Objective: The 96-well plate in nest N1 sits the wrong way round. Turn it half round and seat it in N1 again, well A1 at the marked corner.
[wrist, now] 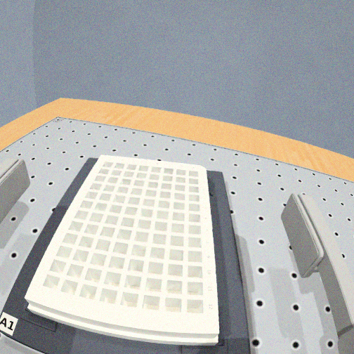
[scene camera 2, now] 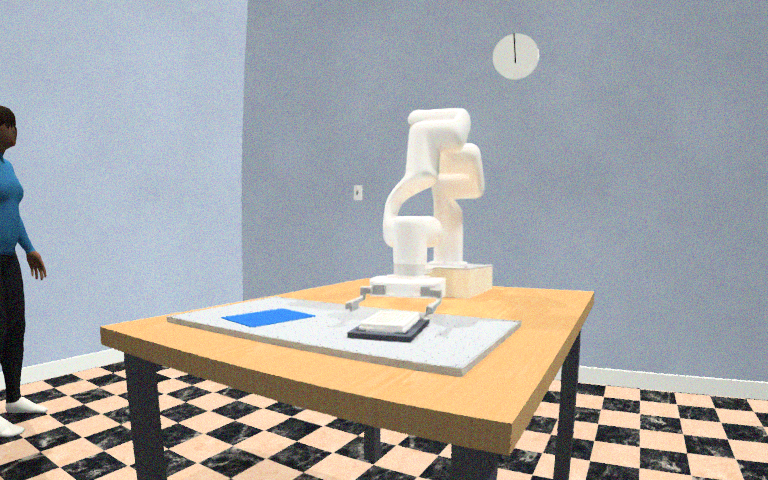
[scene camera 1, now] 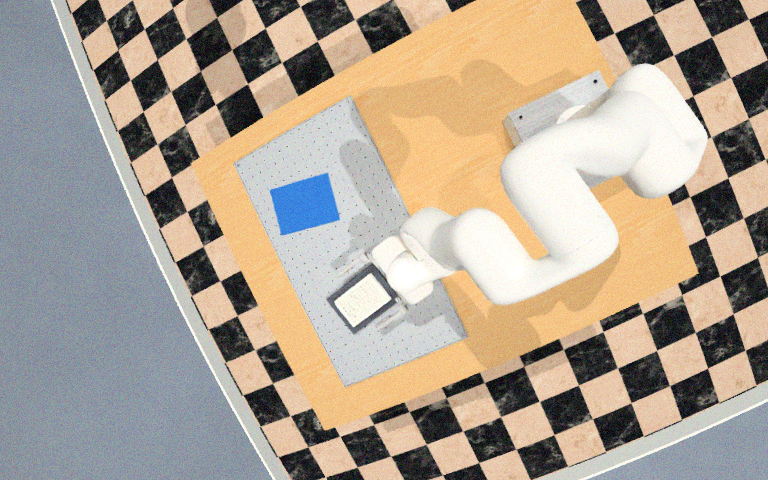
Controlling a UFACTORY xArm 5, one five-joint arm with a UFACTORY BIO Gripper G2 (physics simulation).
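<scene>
The off-white 96-well plate (scene camera 1: 363, 300) (scene camera 2: 390, 320) (wrist: 135, 225) lies in the dark grey nest (scene camera 1: 373, 270) (scene camera 2: 379, 336) (wrist: 227, 250). A white A1 label (wrist: 8, 323) marks the nest's near left corner in the wrist view. Small column numbers run down the plate's right side there, with 12 at the near end, the same end as the label. My gripper (scene camera 1: 360, 300) (scene camera 2: 390, 307) (wrist: 157, 215) is open and empty. Its fingers stand wide, one out to each side of the nest, apart from the plate and above the board. Their exact height is hard to tell.
The nest stands on a grey perforated board (scene camera 1: 317, 266) (scene camera 2: 453, 350) (wrist: 280, 175) on the wooden table (scene camera 1: 430, 164) (scene camera 2: 317, 390). A flat blue rectangle (scene camera 1: 304, 203) (scene camera 2: 269, 317) lies on the same board. The arm's base block (scene camera 1: 549, 107) (scene camera 2: 470, 280) stands at the table's back.
</scene>
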